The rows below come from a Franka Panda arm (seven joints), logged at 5 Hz.
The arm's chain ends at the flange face. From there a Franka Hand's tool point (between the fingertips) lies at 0.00 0.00 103.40 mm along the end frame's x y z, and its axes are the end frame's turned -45 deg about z.
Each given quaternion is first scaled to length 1.
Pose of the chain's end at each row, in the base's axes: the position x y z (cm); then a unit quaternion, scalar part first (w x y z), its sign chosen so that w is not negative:
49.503, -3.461, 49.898, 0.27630, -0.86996, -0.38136, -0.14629
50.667, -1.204, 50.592, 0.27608, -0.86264, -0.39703, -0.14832
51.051, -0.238, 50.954, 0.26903, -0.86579, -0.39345, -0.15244
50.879, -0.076, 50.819, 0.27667, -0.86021, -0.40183, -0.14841
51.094, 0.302, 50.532, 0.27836, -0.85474, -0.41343, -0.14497
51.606, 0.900, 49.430, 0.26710, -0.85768, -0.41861, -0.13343
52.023, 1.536, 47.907, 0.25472, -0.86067, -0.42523, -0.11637
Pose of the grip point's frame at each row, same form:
49.956, 2.664, 41.579, 0.19928, -0.65780, -0.68525, -0.24089
51.046, 4.939, 42.283, 0.19831, -0.64504, -0.69693, -0.24268
51.591, 5.819, 42.591, 0.19021, -0.64932, -0.69482, -0.24379
51.220, 6.079, 42.517, 0.19882, -0.64096, -0.70043, -0.24299
51.277, 6.462, 42.229, 0.20169, -0.63146, -0.70905, -0.24046
51.660, 6.793, 40.934, 0.19571, -0.63220, -0.71497, -0.22549
51.854, 7.093, 39.189, 0.19080, -0.63243, -0.72223, -0.20499

